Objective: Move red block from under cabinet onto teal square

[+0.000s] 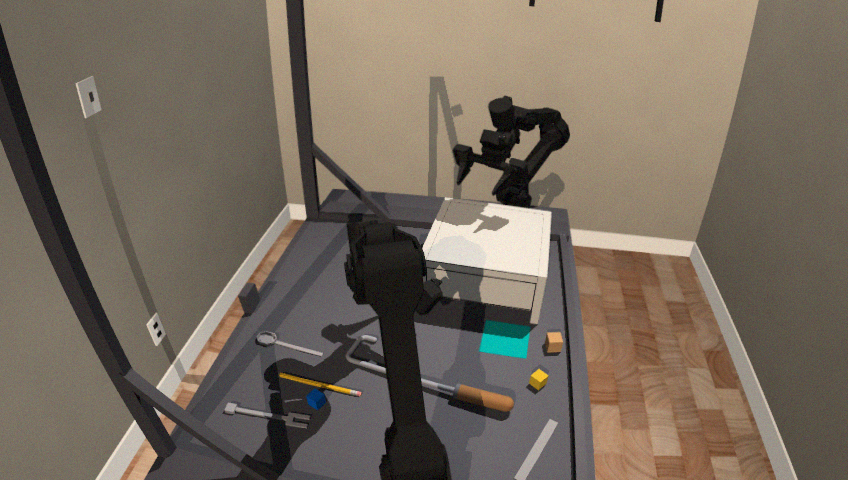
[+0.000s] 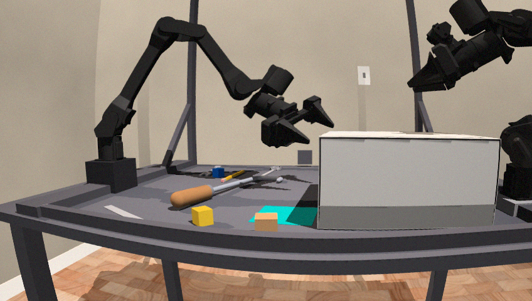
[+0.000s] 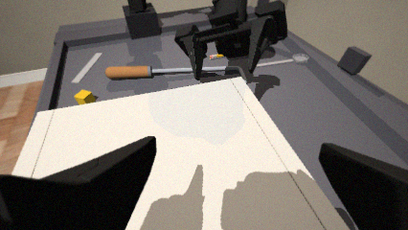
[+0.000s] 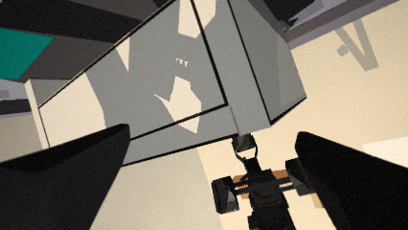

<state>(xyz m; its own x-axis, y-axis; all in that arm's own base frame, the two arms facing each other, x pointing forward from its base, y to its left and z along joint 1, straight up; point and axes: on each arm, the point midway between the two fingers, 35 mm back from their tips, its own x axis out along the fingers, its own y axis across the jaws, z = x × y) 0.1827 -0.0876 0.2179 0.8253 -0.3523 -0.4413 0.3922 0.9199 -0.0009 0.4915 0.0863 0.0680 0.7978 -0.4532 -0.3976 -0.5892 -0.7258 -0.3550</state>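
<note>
My right hand is 70 mm short of the orange-handled tool, 150 mm to the left of it and 130 mm above it. The rest, counted from my right hand: red block: 140 mm ahead, 180 mm to the left, 130 mm below; white cabinet: 120 mm ahead, 190 mm to the left, 80 mm below; teal square: 200 mm ahead, 10 mm to the right, 140 mm below.
</note>
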